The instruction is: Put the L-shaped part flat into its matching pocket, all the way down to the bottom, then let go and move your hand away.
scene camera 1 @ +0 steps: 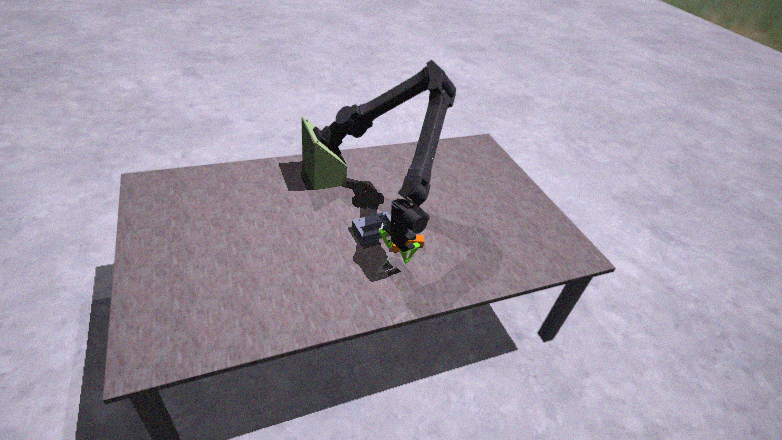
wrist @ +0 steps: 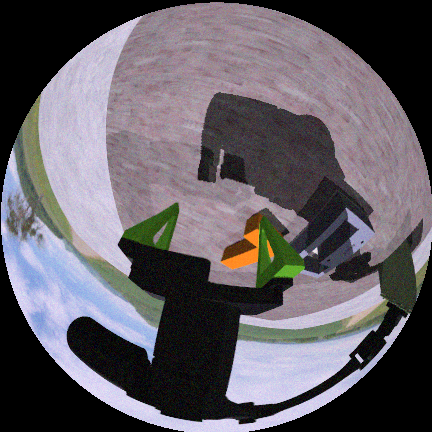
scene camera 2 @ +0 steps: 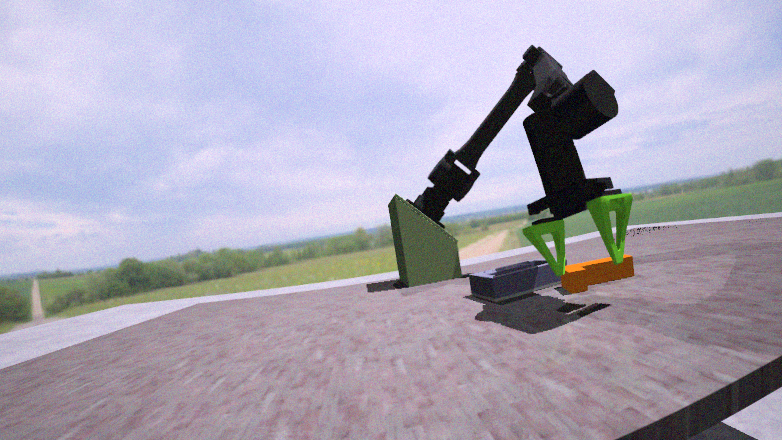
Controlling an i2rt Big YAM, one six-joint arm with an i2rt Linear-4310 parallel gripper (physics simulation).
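Places are measured from the arm's base along level axes (x right, y ahead, z up), in centimetres.
Pixels of known places: gripper, fingertip midpoint: [scene camera 1: 397, 255] [wrist: 219, 212] [scene camera 2: 587, 270]; arm's base, link origin: [scene camera 1: 325, 142] [scene camera 2: 420, 219].
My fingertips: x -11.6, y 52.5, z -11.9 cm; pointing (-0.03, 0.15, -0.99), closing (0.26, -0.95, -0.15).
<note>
Ahead of a thing's pixels: the offset from my fingertips to its top centre.
The orange L-shaped part @[dx -6.6, dy -6.1, dz -0.7 cm] [scene camera 1: 419, 240] [scene camera 2: 600, 271] [wrist: 239, 260] lies on the table beside the dark grey-blue block with the pocket @[dx +2.4, dy -16.4, dz +0.0 cm] [scene camera 1: 367, 236] [scene camera 2: 500, 285] [wrist: 357, 238], outside the pocket. My gripper [scene camera 1: 399, 257] [scene camera 2: 590, 268] [wrist: 219, 212] is open and empty, with its green fingers wide apart and pointing down, low over the table by the part. In the wrist view the right finger covers some of the part, and most of the part shows between and behind the fingers. The floor of the pocket is partly hidden by shadow and walls.
The green wedge-shaped base [scene camera 1: 323, 168] [scene camera 2: 429, 249] [wrist: 398, 275] of the arm stands behind the block. The block stands close to the part, on the base side. The table's edge [scene camera 1: 295, 350] runs along the front in scene camera 1.
</note>
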